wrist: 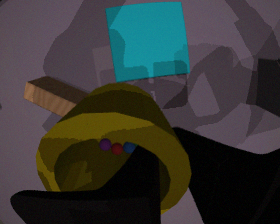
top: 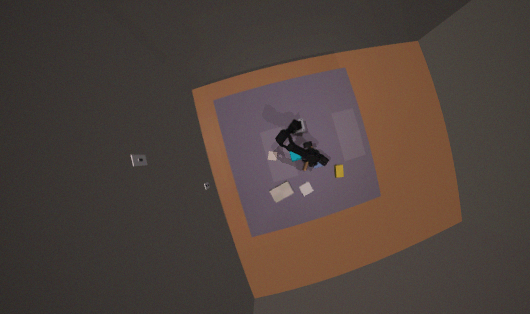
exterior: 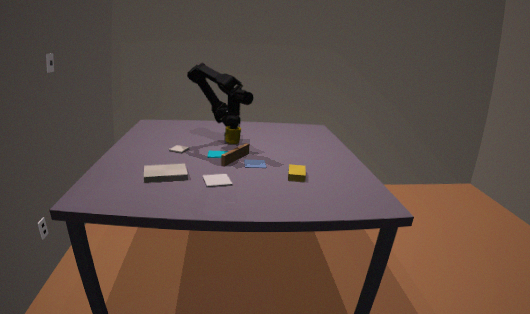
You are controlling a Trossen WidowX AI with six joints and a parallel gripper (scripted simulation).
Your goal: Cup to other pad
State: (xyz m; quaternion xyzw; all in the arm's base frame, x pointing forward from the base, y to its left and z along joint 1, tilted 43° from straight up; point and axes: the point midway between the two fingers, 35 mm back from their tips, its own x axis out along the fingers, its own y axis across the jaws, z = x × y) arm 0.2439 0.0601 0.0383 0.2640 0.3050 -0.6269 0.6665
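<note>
My gripper tip is 120 mm above the teal pad, 70 mm to the left of it and 10 mm past it. Also, from my gripper tip: blue marble: 20 mm to the left, 20 mm below, 20 mm ahead; then cup: 20 mm ahead; then wooden bar: 100 mm below, 40 mm ahead, 20 mm to the left.
</note>
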